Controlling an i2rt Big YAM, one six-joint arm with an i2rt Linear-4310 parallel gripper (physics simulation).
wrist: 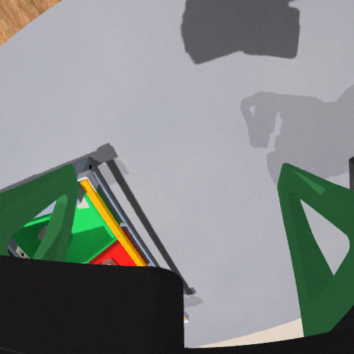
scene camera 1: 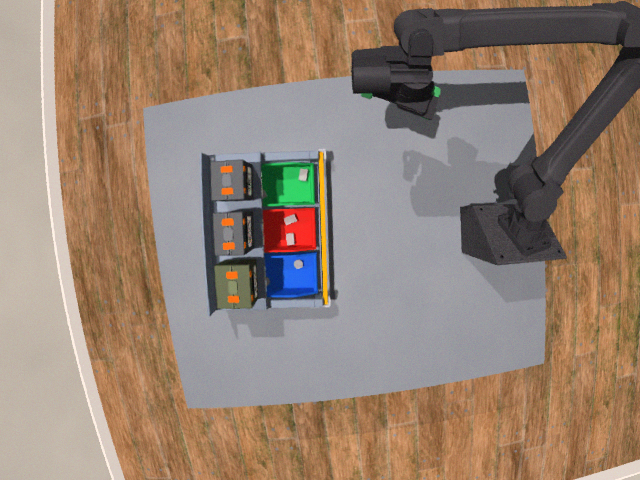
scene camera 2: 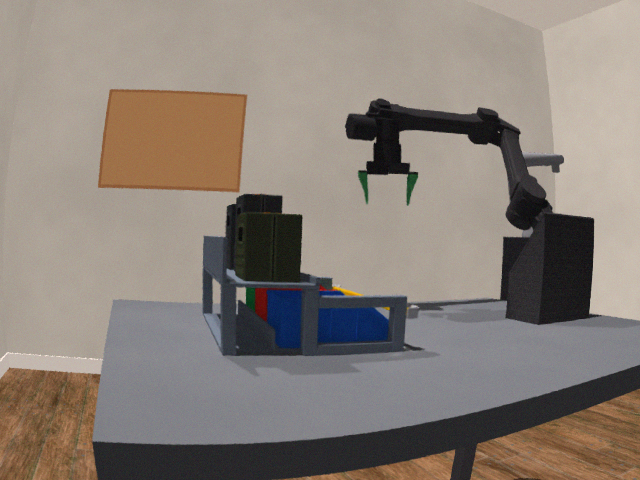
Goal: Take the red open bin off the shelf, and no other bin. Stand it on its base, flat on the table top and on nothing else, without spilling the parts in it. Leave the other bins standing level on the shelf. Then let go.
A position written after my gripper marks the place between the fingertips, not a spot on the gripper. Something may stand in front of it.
Observation:
In view: my gripper (scene camera 2: 387,205), a red open bin (scene camera 1: 304,229) and a blue bin (scene camera 2: 334,324).
The blue bin shows as well in scene camera 1 (scene camera 1: 285,280). My gripper shows as well in the wrist view (wrist: 177,175) and in scene camera 1 (scene camera 1: 395,99). The wrist view misses the blue bin, which is hidden by my gripper.

